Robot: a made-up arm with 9 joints.
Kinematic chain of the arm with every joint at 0, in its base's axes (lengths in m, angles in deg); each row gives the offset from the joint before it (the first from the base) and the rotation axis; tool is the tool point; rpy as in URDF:
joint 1: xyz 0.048 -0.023 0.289 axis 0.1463 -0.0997 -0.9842
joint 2: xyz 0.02 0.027 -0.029 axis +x
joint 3: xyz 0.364 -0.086 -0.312 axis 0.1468 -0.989 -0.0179
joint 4: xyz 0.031 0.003 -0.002 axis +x
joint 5: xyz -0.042 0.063 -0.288 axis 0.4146 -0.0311 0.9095
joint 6: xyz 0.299 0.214 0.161 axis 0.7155 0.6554 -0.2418
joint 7: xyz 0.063 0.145 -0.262 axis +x
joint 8: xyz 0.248 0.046 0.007 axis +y
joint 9: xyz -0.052 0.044 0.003 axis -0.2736 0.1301 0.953
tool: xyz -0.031 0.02 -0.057 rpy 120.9 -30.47 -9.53
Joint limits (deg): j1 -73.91..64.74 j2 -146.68..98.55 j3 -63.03..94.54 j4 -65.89..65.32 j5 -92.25..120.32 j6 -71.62..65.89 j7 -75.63..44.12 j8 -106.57..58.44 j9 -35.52..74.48
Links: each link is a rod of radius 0.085 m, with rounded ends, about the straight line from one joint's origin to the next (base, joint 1, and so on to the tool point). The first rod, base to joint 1, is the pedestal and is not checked.
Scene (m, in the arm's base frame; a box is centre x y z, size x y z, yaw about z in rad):
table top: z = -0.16
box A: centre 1.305 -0.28 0.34 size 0.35 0.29 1 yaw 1.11
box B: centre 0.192 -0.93 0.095 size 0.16 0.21 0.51 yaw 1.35
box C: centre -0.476 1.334 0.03 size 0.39 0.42 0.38 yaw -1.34
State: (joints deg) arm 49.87 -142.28 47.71 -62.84 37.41 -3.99 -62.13 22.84 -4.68
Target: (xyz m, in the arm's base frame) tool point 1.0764 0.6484 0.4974
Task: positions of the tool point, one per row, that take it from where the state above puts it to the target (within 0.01 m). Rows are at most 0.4 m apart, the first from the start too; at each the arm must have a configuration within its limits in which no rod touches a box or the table.
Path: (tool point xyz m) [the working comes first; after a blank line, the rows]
Joints at the target: -25.82 -146.68 62.87 -65.89 7.47 -11.34 -62.25 19.34 -11.61
Straight joint move there: touches box A.

1: 0.5839 -1.0224 0.7796
2: 0.7248 -0.8452 0.7970
3: 0.8094 -0.6430 0.8192
4: 0.8342 -0.4319 0.8448
5: 0.7986 -0.2291 0.8717
6: 0.9823 0.0085 0.7799
7: 1.0606 0.3027 0.6399
8: 1.0113 0.6033 0.4644
9: 0.8357 0.8573 0.2747
10: 0.5586 1.0196 0.0954
11: 0.7517 0.9565 0.2244
12: 0.9318 0.8304 0.3624
13: 1.0764 0.6484 0.4975

